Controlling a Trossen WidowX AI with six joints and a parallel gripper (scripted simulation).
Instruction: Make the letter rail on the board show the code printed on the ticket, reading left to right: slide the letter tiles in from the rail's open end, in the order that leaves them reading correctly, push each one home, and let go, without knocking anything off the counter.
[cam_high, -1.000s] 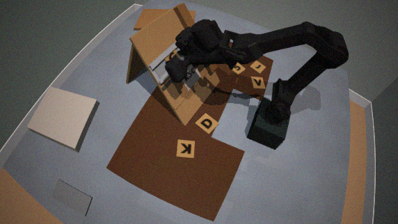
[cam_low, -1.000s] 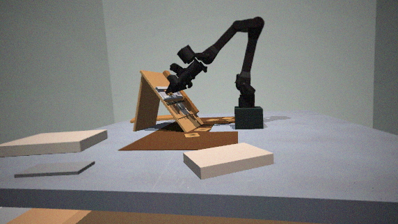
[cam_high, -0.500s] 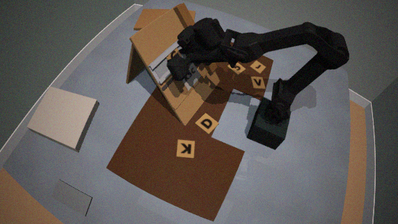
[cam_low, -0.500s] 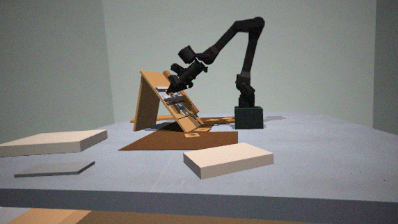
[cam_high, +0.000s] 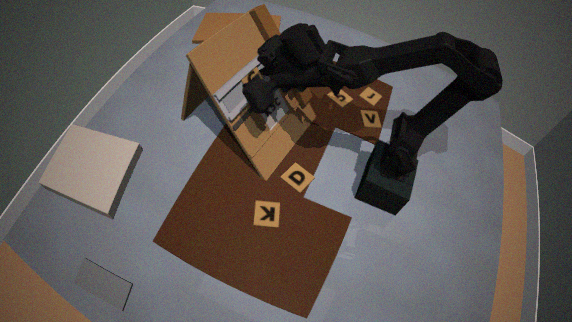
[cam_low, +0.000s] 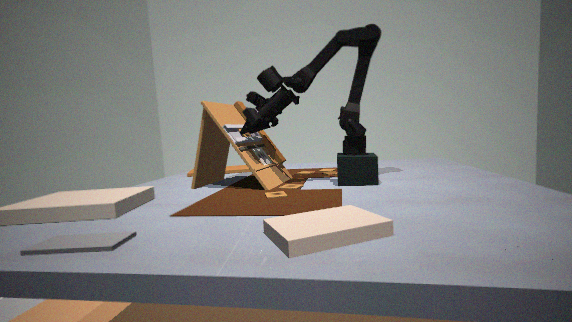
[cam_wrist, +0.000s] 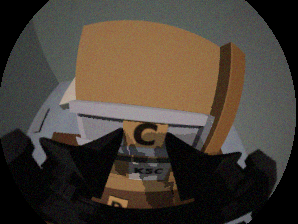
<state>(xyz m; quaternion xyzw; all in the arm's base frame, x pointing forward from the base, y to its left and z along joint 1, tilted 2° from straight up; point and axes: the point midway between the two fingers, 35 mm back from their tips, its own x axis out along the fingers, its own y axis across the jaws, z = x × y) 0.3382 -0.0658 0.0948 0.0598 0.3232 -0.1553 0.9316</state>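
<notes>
Right now my gripper tip is 50 mm past the white ticket and 80 mm above it. The rest, counted from my gripper tip: thin grey plate (220 mm ahead, 530 mm to the left, 180 mm below); brown mat (160 mm behind, 40 mm to the left, 180 mm below); beige block (400 mm ahead, 260 mm to the left, 160 mm below).
</notes>
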